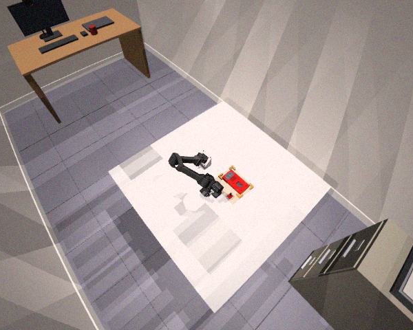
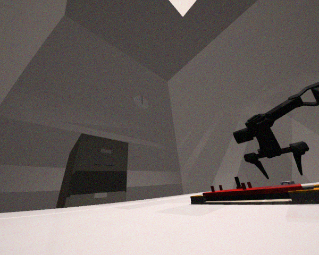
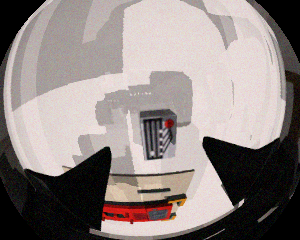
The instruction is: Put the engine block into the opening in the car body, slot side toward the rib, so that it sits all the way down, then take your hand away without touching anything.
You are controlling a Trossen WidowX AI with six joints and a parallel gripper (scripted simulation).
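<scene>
Right now the engine block is 30 mm below my gripper tip.
</scene>
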